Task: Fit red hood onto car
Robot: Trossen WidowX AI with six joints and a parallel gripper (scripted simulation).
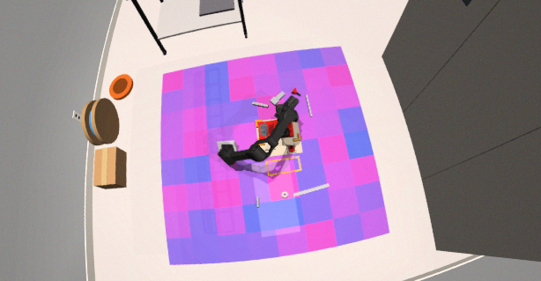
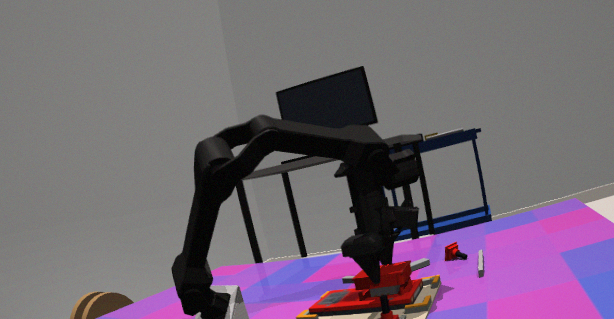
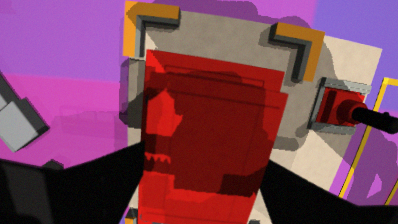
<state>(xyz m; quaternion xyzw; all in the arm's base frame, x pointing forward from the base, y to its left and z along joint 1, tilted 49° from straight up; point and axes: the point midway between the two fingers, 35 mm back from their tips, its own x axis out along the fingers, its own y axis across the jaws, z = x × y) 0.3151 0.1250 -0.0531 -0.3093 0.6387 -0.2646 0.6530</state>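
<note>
Right now my gripper tip is 5 cm above the beige jig plate, 3 cm to the left of it and 2 cm past it. The rest, counted from my gripper tip: red hood 1 cm above; then wheel 39 cm to the right, 5 cm below, 1 cm behind.
</note>
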